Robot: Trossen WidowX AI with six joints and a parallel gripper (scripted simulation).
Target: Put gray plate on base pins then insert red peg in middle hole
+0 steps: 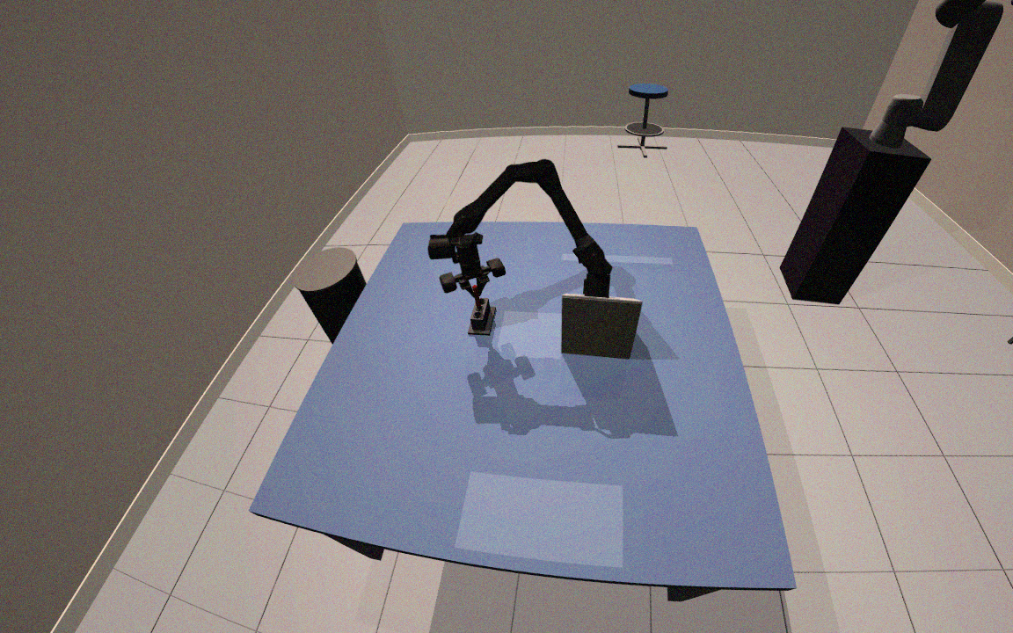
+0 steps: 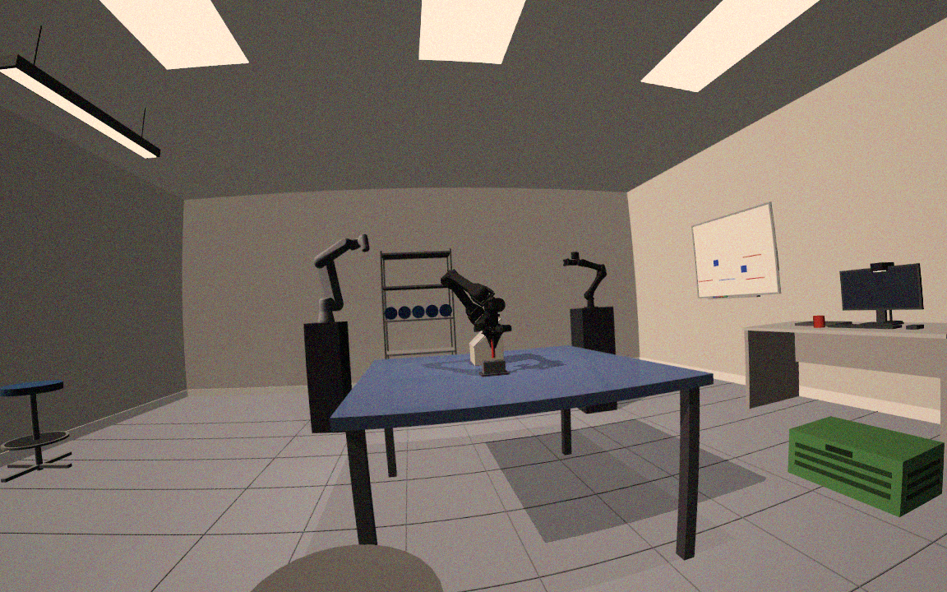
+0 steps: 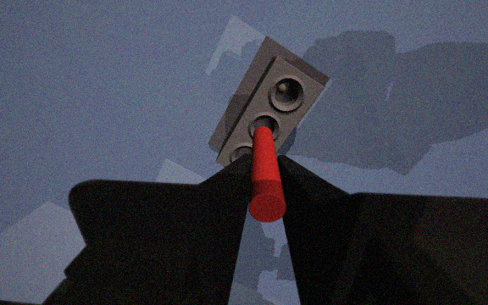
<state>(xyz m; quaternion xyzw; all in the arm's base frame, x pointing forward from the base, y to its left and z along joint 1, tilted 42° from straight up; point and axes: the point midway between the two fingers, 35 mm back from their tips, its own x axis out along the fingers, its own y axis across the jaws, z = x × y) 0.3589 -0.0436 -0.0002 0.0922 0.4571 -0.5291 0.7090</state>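
Right now the red peg is right at my gripper tip. From my gripper tip the other things lie so: base (10 cm below); then gray plate (7 cm below).
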